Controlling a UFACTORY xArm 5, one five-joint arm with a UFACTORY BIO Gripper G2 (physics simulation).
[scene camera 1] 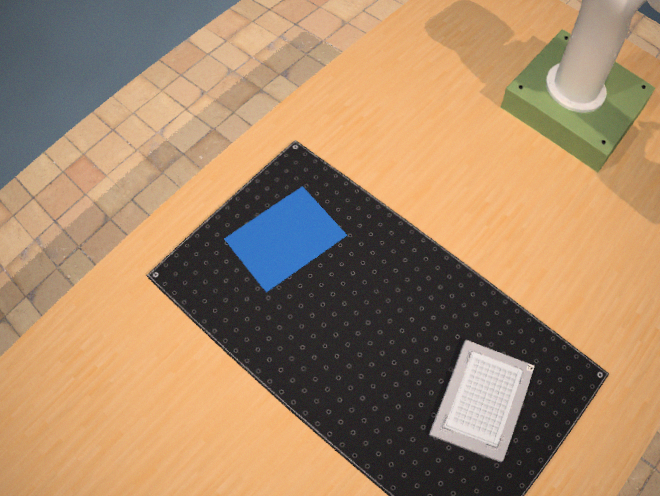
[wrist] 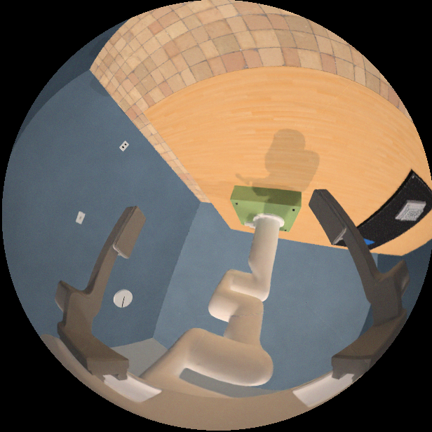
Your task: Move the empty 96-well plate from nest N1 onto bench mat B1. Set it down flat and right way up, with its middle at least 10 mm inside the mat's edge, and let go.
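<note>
Gripper [wrist: 223, 202] visible. White 96-well plate [scene camera 1: 483, 401], blue bench mat B1 [scene camera 1: 283, 239] visible too.
</note>
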